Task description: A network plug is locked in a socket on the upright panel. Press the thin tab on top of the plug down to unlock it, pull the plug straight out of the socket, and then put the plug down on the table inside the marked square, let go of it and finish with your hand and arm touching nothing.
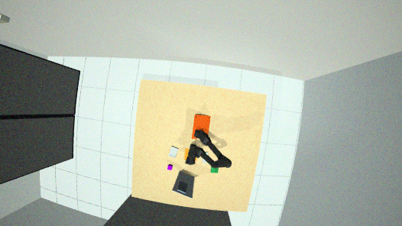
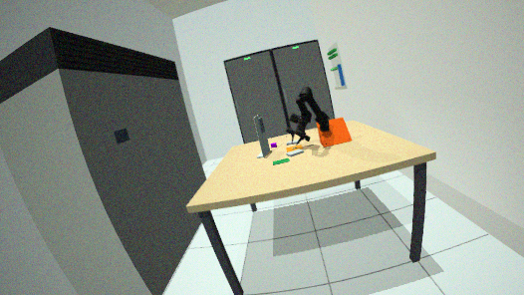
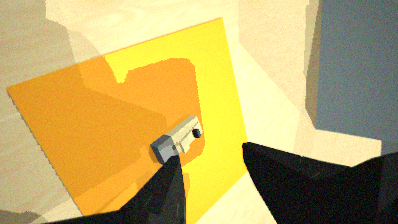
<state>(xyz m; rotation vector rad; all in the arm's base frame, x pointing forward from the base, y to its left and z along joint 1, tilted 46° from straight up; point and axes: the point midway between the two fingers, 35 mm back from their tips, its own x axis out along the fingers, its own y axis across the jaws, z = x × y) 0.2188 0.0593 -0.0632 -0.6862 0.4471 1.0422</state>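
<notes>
My gripper tip is 20 mm above the plug. The rest, counted from my gripper tip: green patch: 270 mm to the left, 70 mm ahead, 30 mm below; then grey upright panel: 220 mm ahead, 110 mm above, 10 mm to the left; then yellow-orange marked square: 30 mm below.
</notes>
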